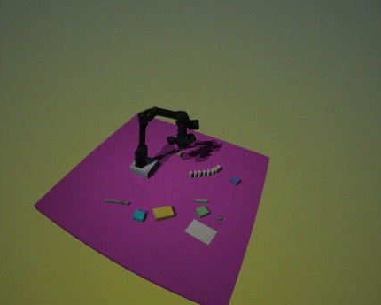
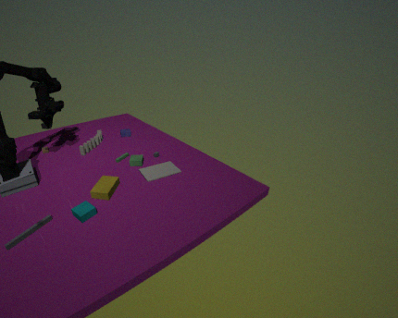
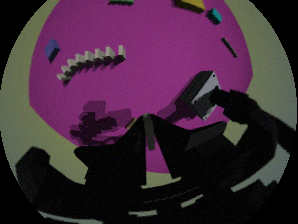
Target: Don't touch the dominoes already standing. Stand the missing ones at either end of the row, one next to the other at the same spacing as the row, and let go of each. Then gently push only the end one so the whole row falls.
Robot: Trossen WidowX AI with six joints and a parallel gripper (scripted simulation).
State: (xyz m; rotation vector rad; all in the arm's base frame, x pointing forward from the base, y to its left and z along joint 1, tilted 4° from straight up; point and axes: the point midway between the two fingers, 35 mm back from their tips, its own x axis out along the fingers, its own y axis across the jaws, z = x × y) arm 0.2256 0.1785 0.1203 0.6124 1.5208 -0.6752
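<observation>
The brown piece lies 4 cm behind my gripper tip, 11 cm to the left of it and 15 cm below it. Also, from my gripper tip: blue block 42 cm ahead, 3 cm to the left, 15 cm below; then green block 30 cm ahead, 32 cm to the right, 15 cm below; then green stick 26 cm ahead, 24 cm to the right, 15 cm below.
</observation>
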